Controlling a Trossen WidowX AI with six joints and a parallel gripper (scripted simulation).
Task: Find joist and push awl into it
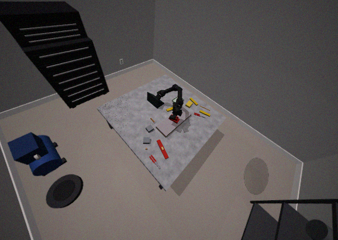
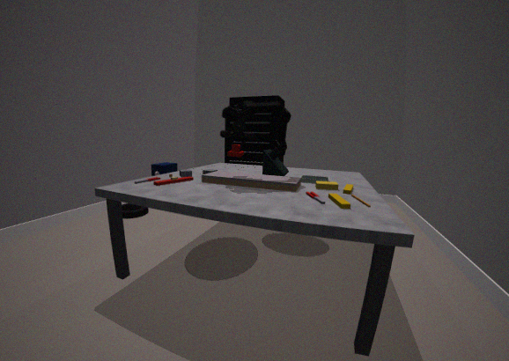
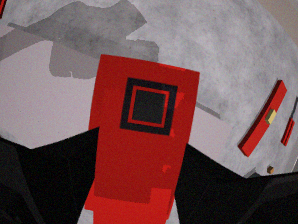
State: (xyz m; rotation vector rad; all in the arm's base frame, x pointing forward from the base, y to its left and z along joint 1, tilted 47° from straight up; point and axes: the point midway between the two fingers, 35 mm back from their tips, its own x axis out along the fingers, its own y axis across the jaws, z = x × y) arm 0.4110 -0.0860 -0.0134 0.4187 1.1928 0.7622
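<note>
My gripper tip is now 28 cm past the pale green tray, 39 cm to the right of it and 16 cm above it. Round my gripper tip: red level 14 cm ahead, 31 cm to the right, 16 cm below; awl 20 cm behind, 15 cm to the right, 17 cm below; stud finder 1 cm ahead, 2 cm above.
</note>
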